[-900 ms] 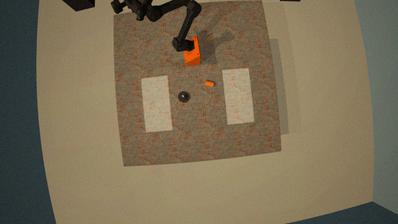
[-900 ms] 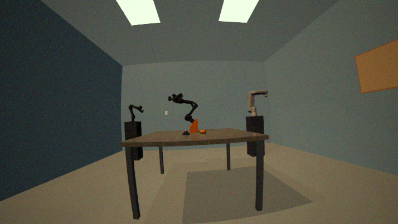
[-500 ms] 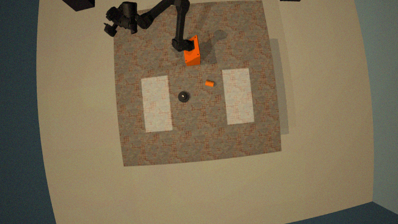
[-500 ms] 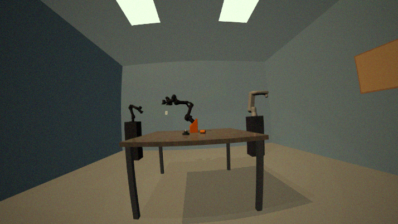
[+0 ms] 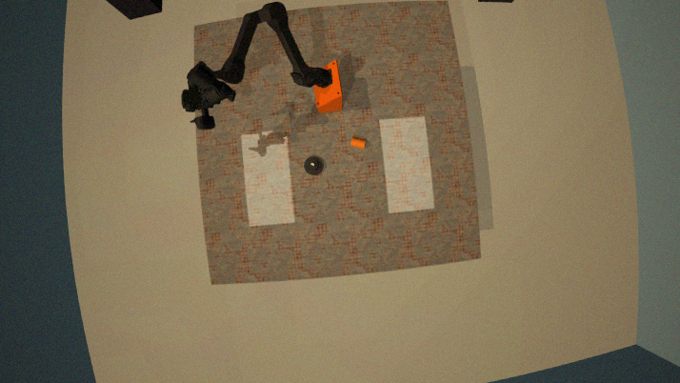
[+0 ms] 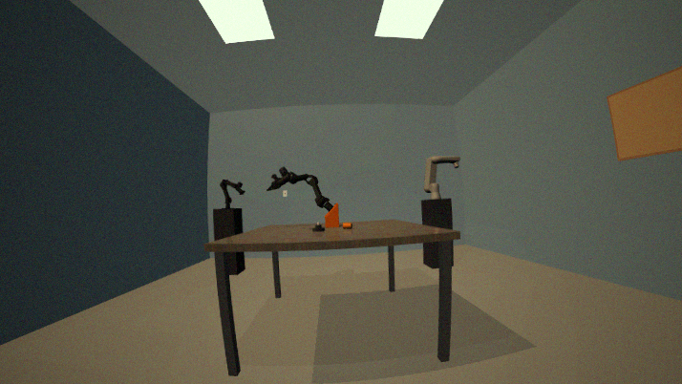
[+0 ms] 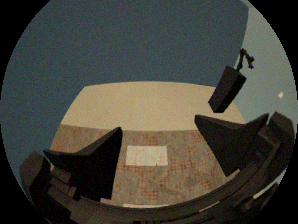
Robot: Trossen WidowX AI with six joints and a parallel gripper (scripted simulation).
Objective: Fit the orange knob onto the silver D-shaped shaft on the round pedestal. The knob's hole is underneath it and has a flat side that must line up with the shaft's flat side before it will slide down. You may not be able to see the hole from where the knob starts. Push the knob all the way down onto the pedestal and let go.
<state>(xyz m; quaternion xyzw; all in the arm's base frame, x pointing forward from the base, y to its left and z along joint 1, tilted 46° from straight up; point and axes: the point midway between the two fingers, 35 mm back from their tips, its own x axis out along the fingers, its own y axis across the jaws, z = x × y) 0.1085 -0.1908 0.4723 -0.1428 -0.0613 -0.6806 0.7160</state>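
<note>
Right now my gripper tip is 620 mm to the right of the orange knob, 290 mm above it and 140 mm short of it. The rest, counted from my gripper tip: round dark pedestal: 410 mm to the left, 280 mm below, 220 mm ahead.
</note>
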